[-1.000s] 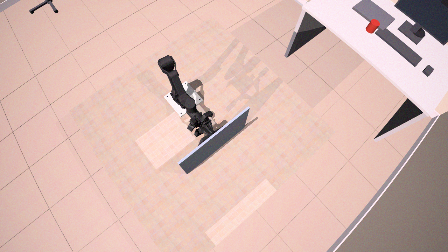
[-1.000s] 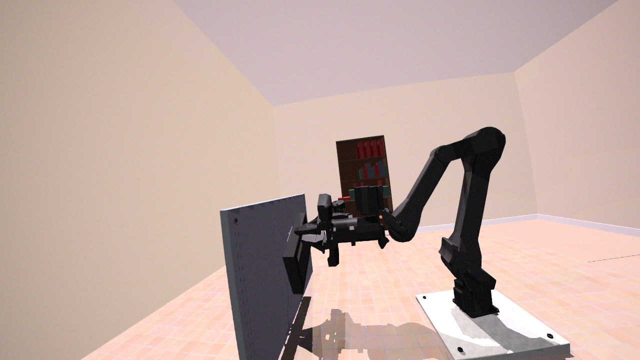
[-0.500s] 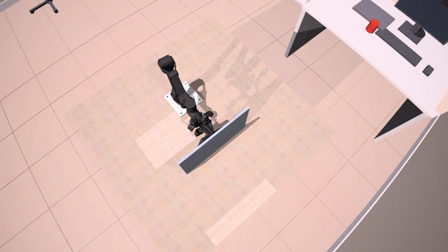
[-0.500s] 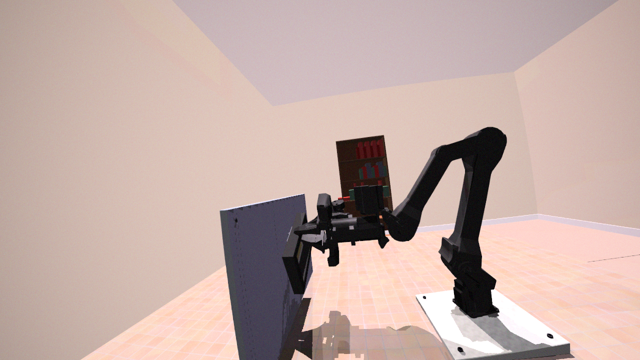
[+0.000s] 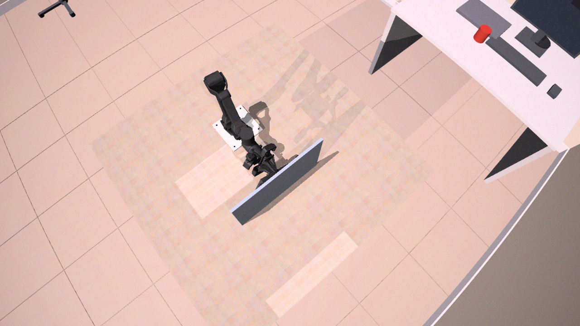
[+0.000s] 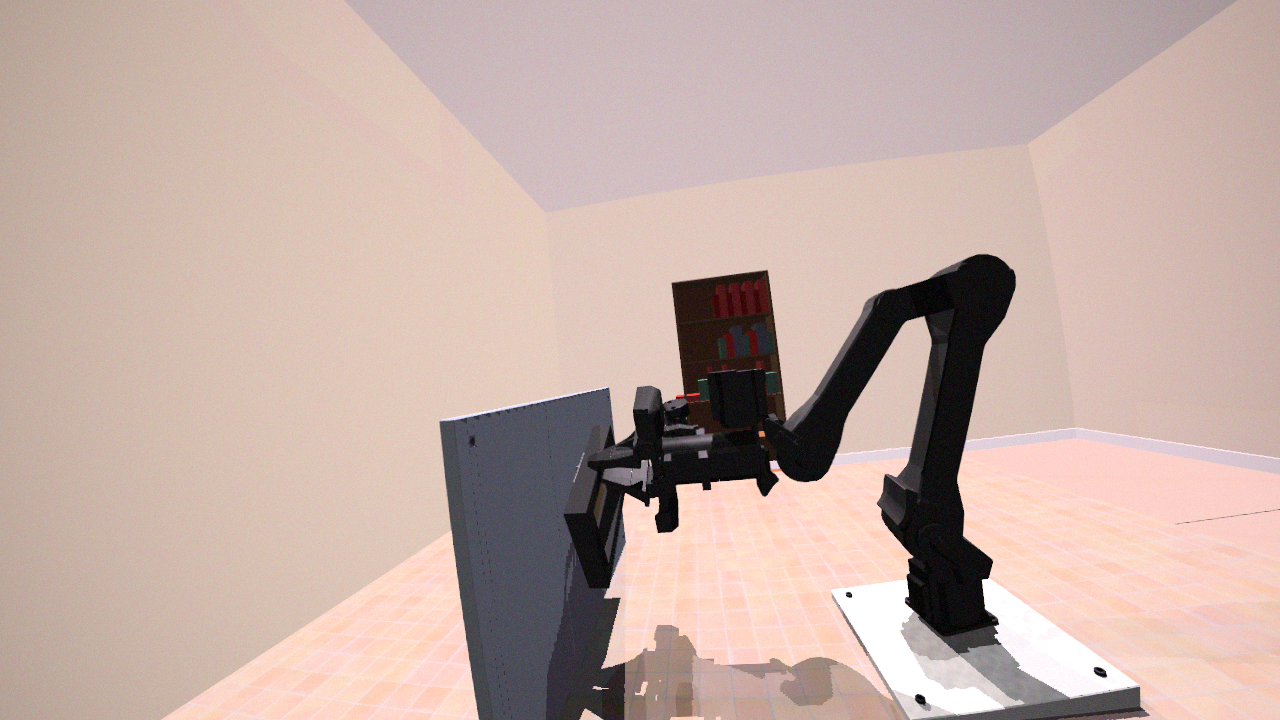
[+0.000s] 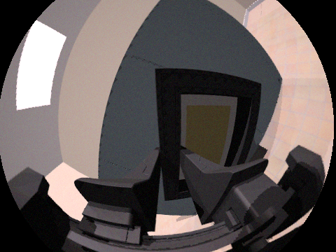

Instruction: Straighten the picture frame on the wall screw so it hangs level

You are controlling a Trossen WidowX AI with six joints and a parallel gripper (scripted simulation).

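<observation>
My gripper tip is now 50 mm above the picture frame and 20 mm to the left of it. The rest, counted from my gripper tip: wall panel (60 mm below, 20 mm ahead, 10 mm to the right).
</observation>
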